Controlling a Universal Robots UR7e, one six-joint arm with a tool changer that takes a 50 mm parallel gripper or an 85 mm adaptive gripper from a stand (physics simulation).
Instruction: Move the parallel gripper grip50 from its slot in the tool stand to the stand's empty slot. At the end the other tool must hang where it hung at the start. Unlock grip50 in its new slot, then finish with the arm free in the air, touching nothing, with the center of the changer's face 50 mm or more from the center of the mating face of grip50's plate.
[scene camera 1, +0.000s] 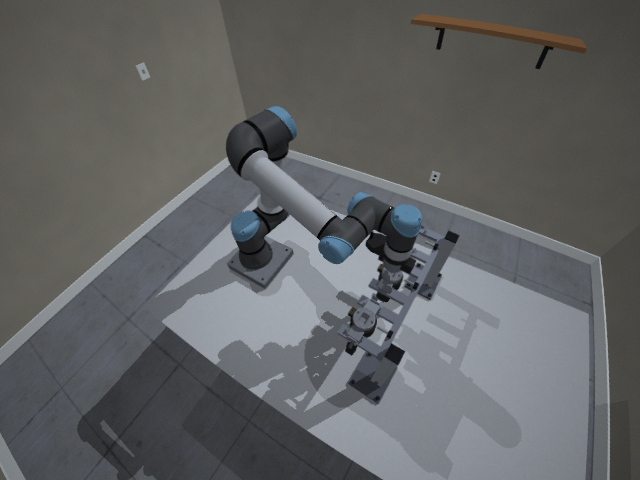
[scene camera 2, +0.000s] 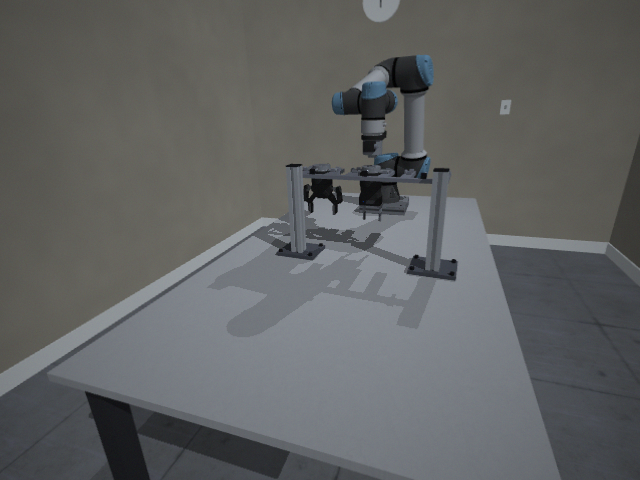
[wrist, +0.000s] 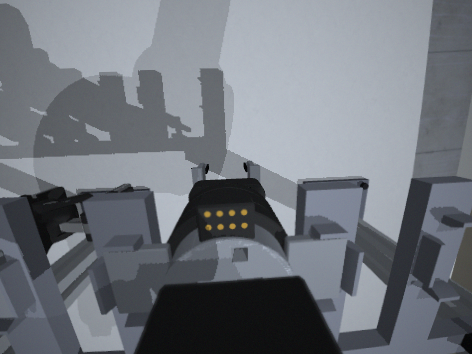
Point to an adaptive gripper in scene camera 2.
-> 322, 188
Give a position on a tool stand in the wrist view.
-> At 420, 302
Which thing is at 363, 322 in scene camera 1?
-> An adaptive gripper.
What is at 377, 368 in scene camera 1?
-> A tool stand.
